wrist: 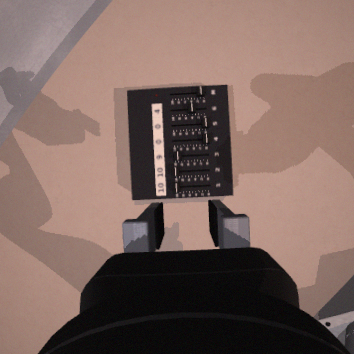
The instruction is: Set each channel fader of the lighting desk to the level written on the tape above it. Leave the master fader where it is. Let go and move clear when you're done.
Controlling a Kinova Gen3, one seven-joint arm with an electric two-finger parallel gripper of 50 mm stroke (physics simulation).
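Places are measured from the arm's base along level axes (x back, y right, z up), in centimetres.
Pixels of known places: gripper, fingertip midpoint: (pixel 185 216).
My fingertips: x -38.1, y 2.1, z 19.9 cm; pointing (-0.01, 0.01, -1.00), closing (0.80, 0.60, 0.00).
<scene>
Behind a point stands the place of what it marks.
The black lighting desk (pixel 141 145) @[x -47.2, y 4.2, z -0.5 cm] lies on the table, turned sideways in the wrist view. Its white tape (pixel 158 149) @[x -44.9, y 5.1, z -0.4 cm] reads 10, 10, 9, 0, 0, 4 for channels 1 to 6. The channel 1 fader (pixel 176 186) @[x -39.8, y 2.2, z 0.9 cm], channel 2 fader (pixel 175 171) @[x -41.0, y 3.8, z 0.8 cm] and channel 3 fader (pixel 177 156) @[x -42.0, y 5.7, z 0.9 cm] stand near the 10 end. The channel 4 fader (pixel 206 138) @[x -40.1, y 10.0, z 0.9 cm] and channel 5 fader (pixel 205 122) @[x -41.4, y 11.7, z 0.9 cm] stand at the 0 end. The channel 6 fader (pixel 192 107) @[x -44.1, y 12.5, z 0.8 cm] stands around 4. The master fader (pixel 201 91) @[x -44.3, y 15.1, z 0.8 cm] stands near its low end. My gripper (pixel 185 216) @[x -38.1, y 2.1, z 19.9 cm] is open and empty, beyond the channel 1 edge, apart from the faders.
A grey surface with a darker border (pixel 60 57) @[x -68.2, y 9.0, z -5.9 cm] lies at the upper left. A light-coloured part with a dark hole (pixel 340 321) @[x -5.3, y -1.5, z -2.0 cm] shows at the lower right edge. Shadows of the arm fall on the tan table top (pixel 180 40) @[x -52.9, y 22.4, z -5.9 cm] on both sides of the desk.
</scene>
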